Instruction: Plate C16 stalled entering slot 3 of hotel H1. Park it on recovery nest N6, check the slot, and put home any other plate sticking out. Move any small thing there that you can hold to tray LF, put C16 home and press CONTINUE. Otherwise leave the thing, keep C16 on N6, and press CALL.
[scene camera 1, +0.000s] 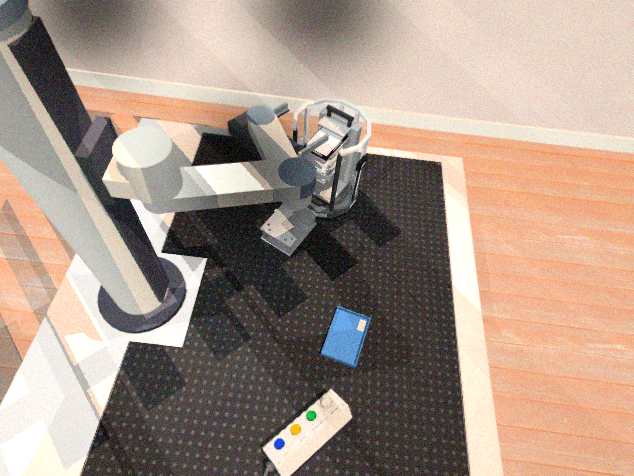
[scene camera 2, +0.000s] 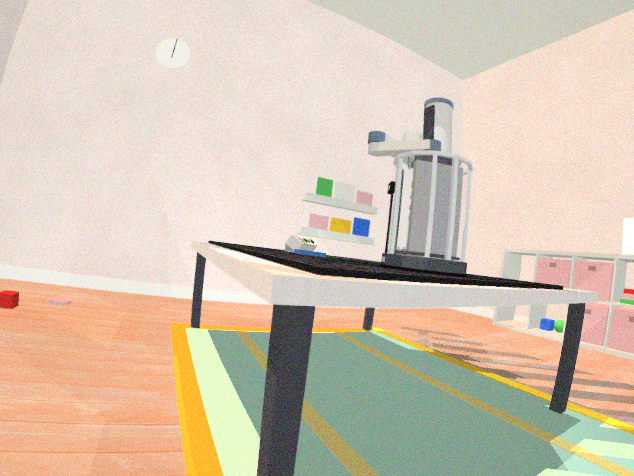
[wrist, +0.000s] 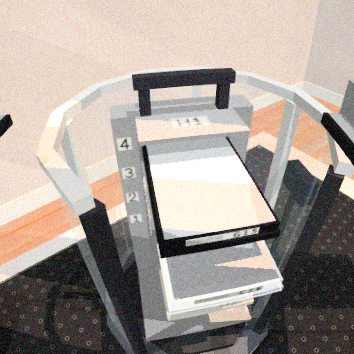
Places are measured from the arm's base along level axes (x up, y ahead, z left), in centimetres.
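Where they show: gripper, fingertip midpoint: (scene camera 1: 306, 120) (wrist: 161, 94); arm's base at its link origin: (scene camera 1: 143, 294).
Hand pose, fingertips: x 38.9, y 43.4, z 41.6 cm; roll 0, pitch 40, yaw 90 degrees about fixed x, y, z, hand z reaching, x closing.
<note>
Things, the pixels of their top centre, and the offset from my fingertips. "pt": a spot on its surface instead.
- Hotel H1 at its top centre: (wrist: 199, 88) (scene camera 2: 432, 157) (scene camera 1: 333, 119) dx -3.4, dy +7.6, dz +5.9 cm
- Plate C16 at its top centre: (wrist: 206, 225) (scene camera 1: 321, 152) dx -13.2, dy +5.1, dz +1.6 cm
- plate at a spot on its surface: (wrist: 242, 304) pt dx -21.4, dy +6.1, dz -3.4 cm
- blue tray at its top centre: (scene camera 1: 346, 334) (scene camera 2: 309, 250) dx -35.8, dy +19.0, dz -48.0 cm
- pale button box at its top centre: (scene camera 1: 309, 429) (scene camera 2: 303, 236) dx -29.2, dy +10.7, dz -75.4 cm
- guard's rim at a spot on its surface: (wrist: 65, 172) pt dx -5.4, dy -3.6, dz +5.1 cm
- black handle at a spot on its surface: (wrist: 183, 79) pt dx -4.0, dy +8.9, dz +9.3 cm
Hotel H1 (scene camera 1: 356, 135) (scene camera 2: 435, 210) (wrist: 150, 129) stands inside a round clear guard. In the wrist view, black-framed plate G15 (wrist: 210, 195) sticks out at the front near the slot 4 level. Plate C16 (wrist: 220, 277) sticks out below it, its label blurred. Part of another plate (wrist: 242, 304) shows lower down. My gripper (wrist: 161, 94) is open and empty at the hotel's front, its fingers wide apart at both sides of the wrist view. The blue tray (scene camera 1: 346, 338) (scene camera 2: 310, 253) lies on the mat. Nest N6 cannot be made out, and no small thing is discernible in the slot.
A pale button box (scene camera 1: 307, 435) (scene camera 2: 299, 243) with blue, yellow and green buttons stands beyond the tray. The guard's rim (wrist: 65, 172) and dark posts (wrist: 102, 245) stand close around the hotel. The arm's column (scene camera 1: 97, 194) rises at the left. A black handle (wrist: 183, 79) tops the hotel.
</note>
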